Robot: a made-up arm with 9 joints. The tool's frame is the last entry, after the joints. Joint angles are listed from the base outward.
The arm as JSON. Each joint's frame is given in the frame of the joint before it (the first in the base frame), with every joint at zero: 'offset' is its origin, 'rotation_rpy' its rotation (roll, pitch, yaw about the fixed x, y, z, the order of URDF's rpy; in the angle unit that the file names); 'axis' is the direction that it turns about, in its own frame. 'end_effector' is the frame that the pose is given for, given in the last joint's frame.
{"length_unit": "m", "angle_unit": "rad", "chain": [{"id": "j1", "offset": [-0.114, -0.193, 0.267], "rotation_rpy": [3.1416, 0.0, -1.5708], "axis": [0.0, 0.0, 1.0]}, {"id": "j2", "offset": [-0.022, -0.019, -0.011], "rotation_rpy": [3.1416, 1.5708, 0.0], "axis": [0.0, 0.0, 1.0]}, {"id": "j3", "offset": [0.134, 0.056, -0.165], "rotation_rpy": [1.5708, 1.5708, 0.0], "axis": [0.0, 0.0, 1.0]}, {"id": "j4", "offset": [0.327, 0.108, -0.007], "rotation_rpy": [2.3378, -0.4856, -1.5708], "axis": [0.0, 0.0, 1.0]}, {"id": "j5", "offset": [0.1, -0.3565, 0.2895], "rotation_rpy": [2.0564, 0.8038, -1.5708], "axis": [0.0, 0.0, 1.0]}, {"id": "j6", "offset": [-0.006, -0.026, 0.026], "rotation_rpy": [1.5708, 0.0, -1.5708], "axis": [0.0, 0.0, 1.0]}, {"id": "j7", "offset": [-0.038, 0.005, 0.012], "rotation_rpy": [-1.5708, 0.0, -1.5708], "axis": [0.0, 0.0, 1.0]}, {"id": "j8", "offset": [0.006, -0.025, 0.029], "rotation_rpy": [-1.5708, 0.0, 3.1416], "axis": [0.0, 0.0, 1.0]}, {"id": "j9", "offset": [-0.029, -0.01, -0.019], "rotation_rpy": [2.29, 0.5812, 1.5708], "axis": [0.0, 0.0, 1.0]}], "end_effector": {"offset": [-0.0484, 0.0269, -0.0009], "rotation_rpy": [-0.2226, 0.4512, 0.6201]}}
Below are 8 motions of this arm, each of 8 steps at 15 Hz.
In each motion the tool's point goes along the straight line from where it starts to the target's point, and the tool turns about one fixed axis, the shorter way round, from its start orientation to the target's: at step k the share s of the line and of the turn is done. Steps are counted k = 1, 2, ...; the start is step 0. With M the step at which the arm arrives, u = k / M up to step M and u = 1 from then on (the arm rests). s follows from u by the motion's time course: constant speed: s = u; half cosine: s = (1 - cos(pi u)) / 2; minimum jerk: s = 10 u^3 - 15 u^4 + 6 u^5.
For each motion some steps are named. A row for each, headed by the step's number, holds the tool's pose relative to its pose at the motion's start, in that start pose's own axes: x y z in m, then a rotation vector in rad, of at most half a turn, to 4 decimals.
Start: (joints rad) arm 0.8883 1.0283 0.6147 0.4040 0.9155 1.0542 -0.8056 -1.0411 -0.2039
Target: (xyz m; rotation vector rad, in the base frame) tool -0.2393 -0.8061 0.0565 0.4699 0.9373 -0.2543
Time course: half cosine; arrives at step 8
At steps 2, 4, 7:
2: 0.0083 0.0125 0.0167 -0.1175 -0.0486 0.0809
4: 0.0282 0.0426 0.0570 -0.4012 -0.1661 0.2761
7: 0.0543 0.0820 0.1098 -0.7718 -0.3195 0.5311

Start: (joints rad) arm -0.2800 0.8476 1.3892 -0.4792 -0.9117 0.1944 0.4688 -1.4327 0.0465
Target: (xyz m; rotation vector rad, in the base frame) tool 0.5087 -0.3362 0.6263 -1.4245 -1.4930 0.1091
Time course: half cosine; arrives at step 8
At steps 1, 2, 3, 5, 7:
1: -0.0085 -0.0117 0.0108 -0.0344 0.0305 -0.0387
2: -0.0327 -0.0451 0.0416 -0.1323 0.1173 -0.1489
3: -0.0689 -0.0951 0.0877 -0.2788 0.2473 -0.3138
5: -0.1543 -0.2130 0.1965 -0.6244 0.5539 -0.7029
7: -0.2147 -0.2964 0.2734 -0.8689 0.7707 -0.9781

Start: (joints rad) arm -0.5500 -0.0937 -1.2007 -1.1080 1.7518 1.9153 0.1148 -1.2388 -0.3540
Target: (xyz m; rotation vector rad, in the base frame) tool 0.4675 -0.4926 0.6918 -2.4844 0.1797 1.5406
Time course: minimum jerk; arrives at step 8
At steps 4, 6, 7, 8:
4: -0.1271 -0.0765 0.2178 -0.4616 0.5954 0.4356
6: -0.2278 -0.1371 0.3905 -0.8276 1.0675 0.7810
7: -0.2500 -0.1505 0.4286 -0.9084 1.1716 0.8572
8: -0.2541 -0.1530 0.4356 -0.9232 1.1907 0.8712

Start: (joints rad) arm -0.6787 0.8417 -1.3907 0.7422 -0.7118 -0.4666 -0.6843 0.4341 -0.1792
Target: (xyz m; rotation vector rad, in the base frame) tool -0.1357 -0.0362 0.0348 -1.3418 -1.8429 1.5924
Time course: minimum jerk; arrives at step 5
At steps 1, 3, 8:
1: 0.0004 -0.0042 -0.0009 0.0218 0.0227 -0.0379
3: 0.0049 -0.0492 -0.0101 0.2566 0.2676 -0.4472
8: 0.0072 -0.0720 -0.0149 0.3760 0.3921 -0.6552

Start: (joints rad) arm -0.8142 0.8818 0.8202 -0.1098 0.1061 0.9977 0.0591 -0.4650 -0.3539
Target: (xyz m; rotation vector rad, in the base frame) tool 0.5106 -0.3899 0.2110 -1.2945 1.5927 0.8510
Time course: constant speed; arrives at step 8
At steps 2, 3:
2: -0.0106 -0.0209 -0.0536 -0.0624 0.0934 0.1098
3: -0.0159 -0.0313 -0.0804 -0.0936 0.1401 0.1647

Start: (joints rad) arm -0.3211 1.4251 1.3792 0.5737 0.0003 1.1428 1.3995 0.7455 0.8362
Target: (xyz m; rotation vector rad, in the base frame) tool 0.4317 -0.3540 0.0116 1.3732 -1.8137 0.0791
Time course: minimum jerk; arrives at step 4
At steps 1, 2, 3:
1: -0.0125 0.0018 0.0015 0.0293 0.0120 -0.0265
2: -0.0606 0.0085 0.0074 0.1416 0.0580 -0.1279
3: -0.1086 0.0153 0.0134 0.2539 0.1040 -0.2293

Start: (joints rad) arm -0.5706 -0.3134 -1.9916 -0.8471 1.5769 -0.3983 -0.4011 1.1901 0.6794
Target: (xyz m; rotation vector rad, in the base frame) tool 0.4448 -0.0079 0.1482 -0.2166 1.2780 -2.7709
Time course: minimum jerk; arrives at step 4
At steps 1, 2, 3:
1: -0.0015 0.0006 0.0018 0.0119 -0.0148 0.0228
2: -0.0071 0.0029 0.0085 0.0577 -0.0714 0.1103
3: -0.0127 0.0053 0.0152 0.1035 -0.1279 0.1978

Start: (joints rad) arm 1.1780 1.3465 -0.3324 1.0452 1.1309 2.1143 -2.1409 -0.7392 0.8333
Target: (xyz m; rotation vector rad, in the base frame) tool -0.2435 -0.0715 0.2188 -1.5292 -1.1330 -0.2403
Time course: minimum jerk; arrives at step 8
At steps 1, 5, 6, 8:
1: 0.0004 -0.0002 -0.0024 0.0041 0.0227 -0.0053
5: 0.0166 -0.0078 -0.1103 0.1840 1.0239 -0.2400
6: 0.0206 -0.0097 -0.1364 0.2275 1.2664 -0.2969
8: 0.0229 -0.0108 -0.1522 0.2538 1.4126 -0.3312

